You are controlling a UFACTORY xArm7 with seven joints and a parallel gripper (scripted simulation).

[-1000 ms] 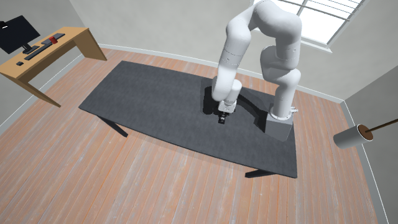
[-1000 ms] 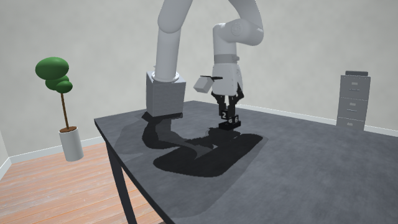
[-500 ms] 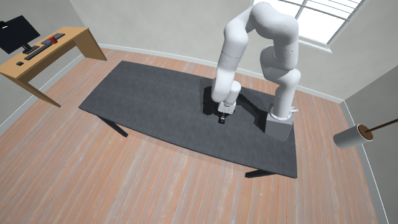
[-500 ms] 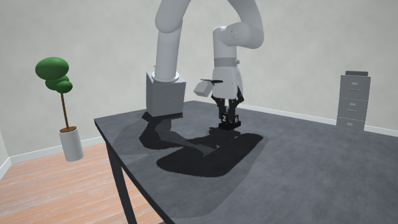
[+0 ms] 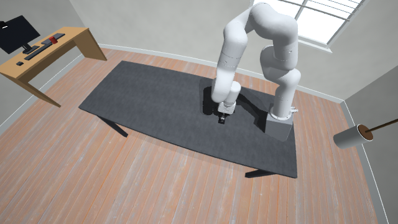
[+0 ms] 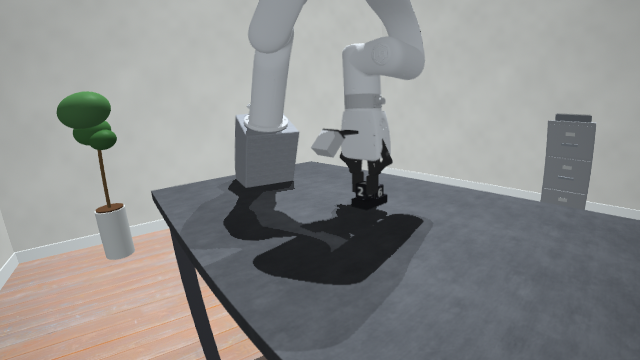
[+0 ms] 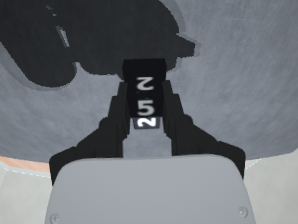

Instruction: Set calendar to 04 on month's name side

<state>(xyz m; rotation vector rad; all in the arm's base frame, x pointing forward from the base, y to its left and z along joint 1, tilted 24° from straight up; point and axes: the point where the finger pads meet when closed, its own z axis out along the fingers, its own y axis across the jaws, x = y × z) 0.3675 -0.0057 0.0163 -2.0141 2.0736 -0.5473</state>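
Now: hand 4 cm above the black calendar tray and 2 cm to the right of it. The rest, counted from my hand: black number cube: 3 cm to the left, 3 cm below.
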